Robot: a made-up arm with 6 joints.
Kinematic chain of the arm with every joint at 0, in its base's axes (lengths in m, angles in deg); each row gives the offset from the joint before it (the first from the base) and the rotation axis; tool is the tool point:
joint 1: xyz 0 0 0.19 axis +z
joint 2: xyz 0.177 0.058 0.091 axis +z
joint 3: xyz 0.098 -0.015 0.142 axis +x
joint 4: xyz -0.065 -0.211 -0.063 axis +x
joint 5: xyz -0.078 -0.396 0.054 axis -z
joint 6: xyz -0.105 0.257 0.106 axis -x
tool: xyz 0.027 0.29 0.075
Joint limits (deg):
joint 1: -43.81..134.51
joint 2: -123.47..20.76
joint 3: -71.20..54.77
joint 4: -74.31..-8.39
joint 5: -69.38..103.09
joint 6: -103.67..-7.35
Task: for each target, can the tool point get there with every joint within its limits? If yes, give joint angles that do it. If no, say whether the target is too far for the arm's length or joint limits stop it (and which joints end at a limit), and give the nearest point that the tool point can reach.
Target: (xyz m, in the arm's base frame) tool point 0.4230 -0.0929 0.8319
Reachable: yes | joints 33.55 -38.22 13.05 -45.52 84.79 -51.34
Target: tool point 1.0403 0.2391 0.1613
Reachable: no: joint limits stop it (at a limit: joint 2, joint 4, joint 5, joint 6) | nearest point 0.9153 0.2104 0.1938 | short by 0.132 m
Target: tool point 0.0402 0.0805 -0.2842
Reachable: no: joint limits stop it (at a limit: joint 2, joint 3, joint 4) | nearest point 0.0519 0.1040 0.2465 | short by 0.531 m
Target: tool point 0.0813 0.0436 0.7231
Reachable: yes | joints -17.47 -92.91 27.25 -43.20 20.92 -62.65
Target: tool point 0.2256 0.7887 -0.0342
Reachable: no: joint limits stop it (at a limit: joint 3, joint 4, joint 5, joint 6) | nearest point 0.2256 0.7887 0.0822 | short by 0.116 m
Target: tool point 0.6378 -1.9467 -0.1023
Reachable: no: too far | nearest point 0.3659 -0.8670 0.2046 | short by 1.155 m
